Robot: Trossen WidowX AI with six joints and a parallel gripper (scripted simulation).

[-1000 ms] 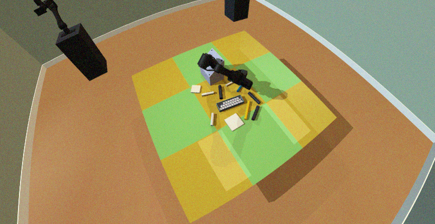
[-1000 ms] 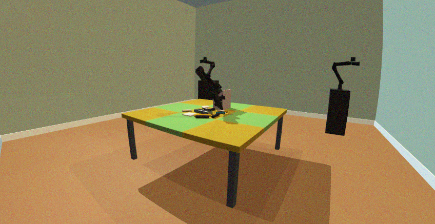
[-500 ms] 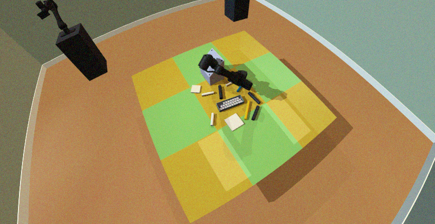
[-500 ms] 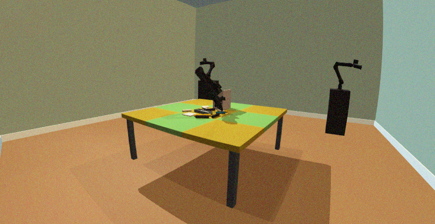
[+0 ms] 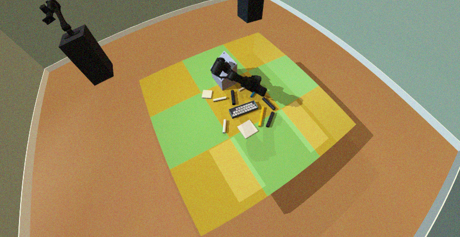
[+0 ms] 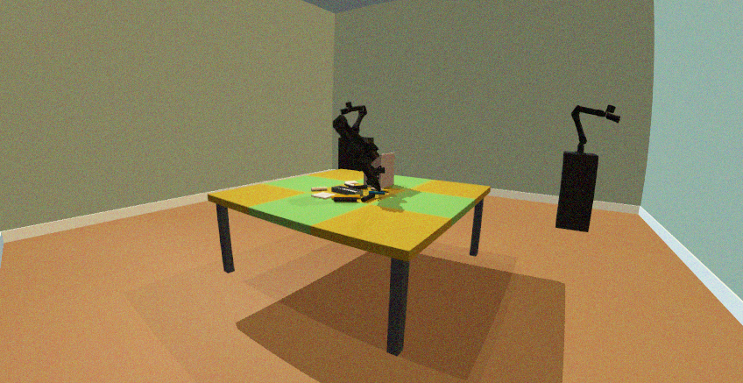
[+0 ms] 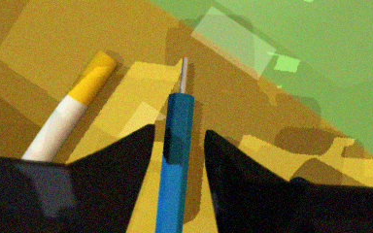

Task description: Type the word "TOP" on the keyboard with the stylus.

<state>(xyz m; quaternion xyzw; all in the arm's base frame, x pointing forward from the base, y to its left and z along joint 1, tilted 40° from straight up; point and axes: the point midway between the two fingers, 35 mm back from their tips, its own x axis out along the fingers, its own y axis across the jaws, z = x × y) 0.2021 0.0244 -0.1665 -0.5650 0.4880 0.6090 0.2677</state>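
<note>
Right now my gripper tip is 1 cm past the blue stylus, 1 cm to the right of it and 1 cm above it. From my gripper tip the other things lie so: beige pen (7 cm behind, 3 cm to the right, 1 cm below); grey stylus tip (2 cm behind, 4 cm to the left, 1 cm below); white pad (24 cm ahead, 22 cm to the right, 2 cm below).
</note>
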